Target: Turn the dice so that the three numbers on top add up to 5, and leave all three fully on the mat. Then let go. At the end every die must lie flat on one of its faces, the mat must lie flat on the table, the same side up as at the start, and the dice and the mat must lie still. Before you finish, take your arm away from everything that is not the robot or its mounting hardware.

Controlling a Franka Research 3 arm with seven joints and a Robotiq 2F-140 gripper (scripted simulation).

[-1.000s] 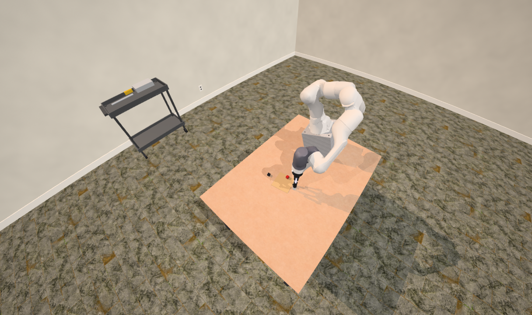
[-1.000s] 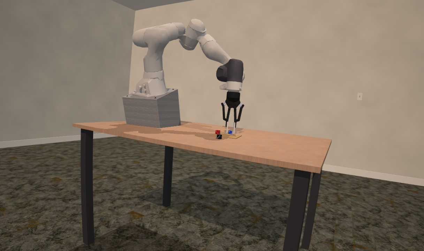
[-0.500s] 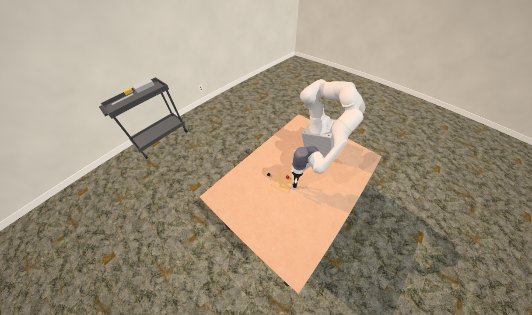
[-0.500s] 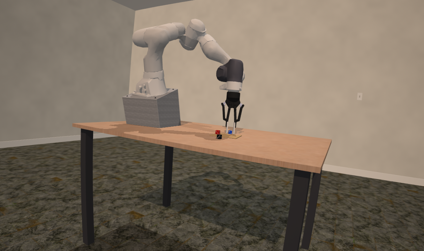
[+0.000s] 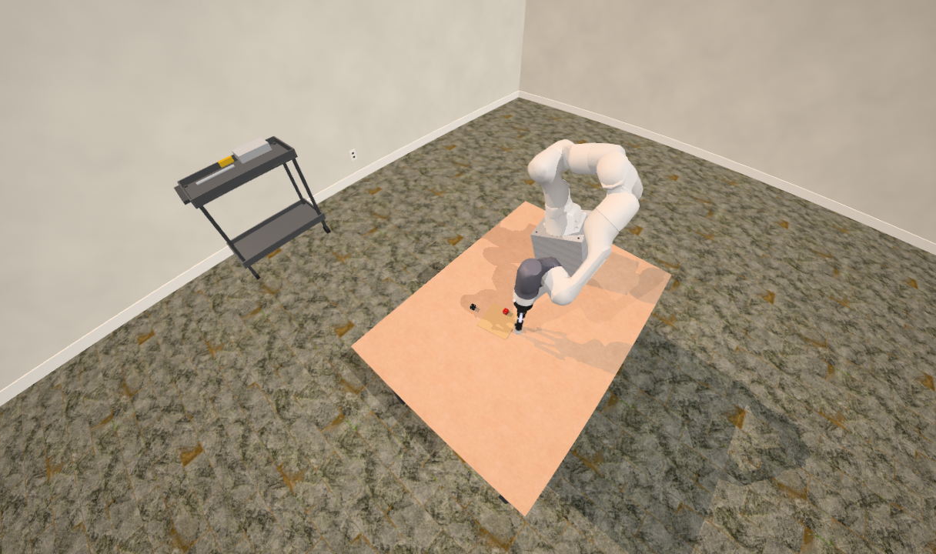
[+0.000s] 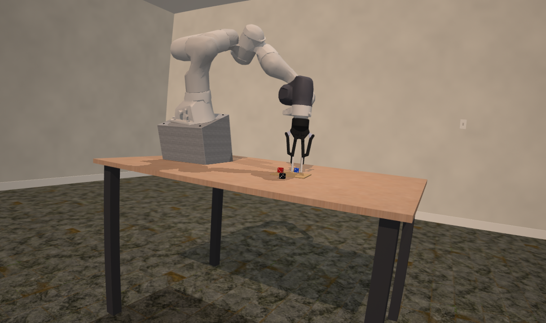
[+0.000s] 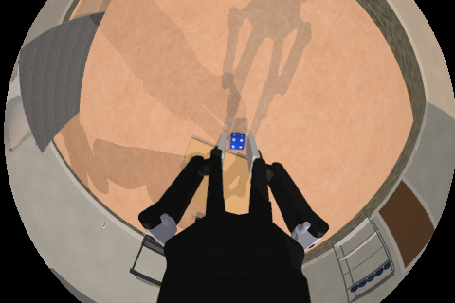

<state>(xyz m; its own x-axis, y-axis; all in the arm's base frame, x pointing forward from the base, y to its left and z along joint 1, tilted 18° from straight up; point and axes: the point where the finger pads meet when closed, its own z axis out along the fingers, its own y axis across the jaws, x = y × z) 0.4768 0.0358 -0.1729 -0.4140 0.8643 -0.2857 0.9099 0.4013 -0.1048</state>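
My gripper is now 3 cm above the blue die. From my hand the other things lie so: black die (22 cm to the right, 3 cm below, 3 cm ahead); tan mat (9 cm to the right, 4 cm below, 1 cm ahead); red die (9 cm to the right, 4 cm behind, 2 cm below).
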